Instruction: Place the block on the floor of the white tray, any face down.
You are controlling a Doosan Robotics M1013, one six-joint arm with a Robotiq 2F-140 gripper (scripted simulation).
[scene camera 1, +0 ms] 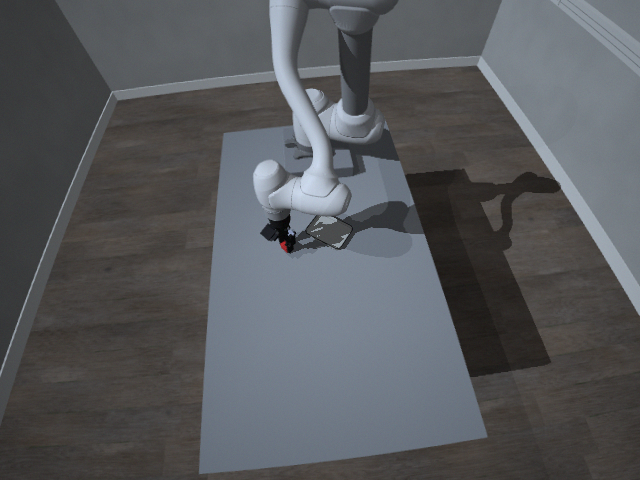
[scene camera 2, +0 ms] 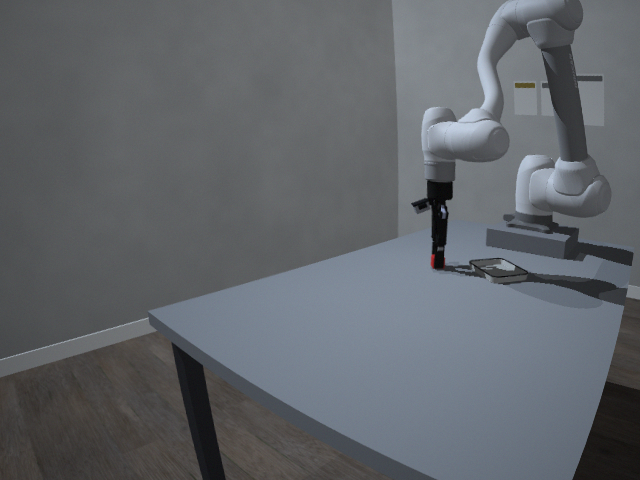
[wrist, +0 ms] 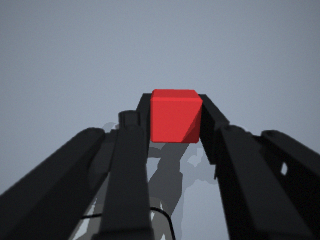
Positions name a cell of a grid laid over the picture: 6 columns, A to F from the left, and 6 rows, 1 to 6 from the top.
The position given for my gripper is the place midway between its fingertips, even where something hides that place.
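Note:
Scene camera 2: my gripper (scene camera 2: E4). Wrist view: gripper (wrist: D3), red block (wrist: D3).

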